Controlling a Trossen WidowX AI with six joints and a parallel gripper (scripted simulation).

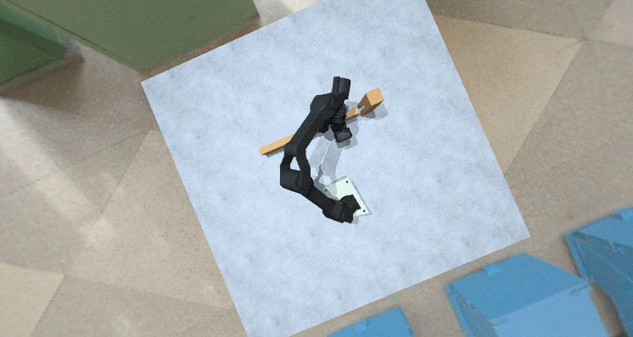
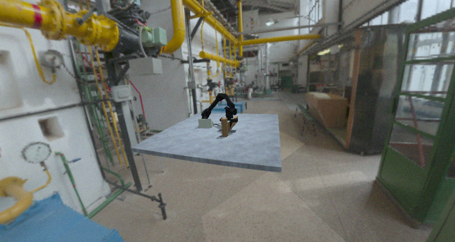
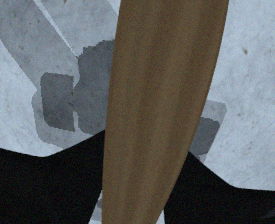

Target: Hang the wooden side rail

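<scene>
The wooden headboard post is 2 cm behind my gripper tip, 14 cm to the right of it and 4 cm above it.
</scene>
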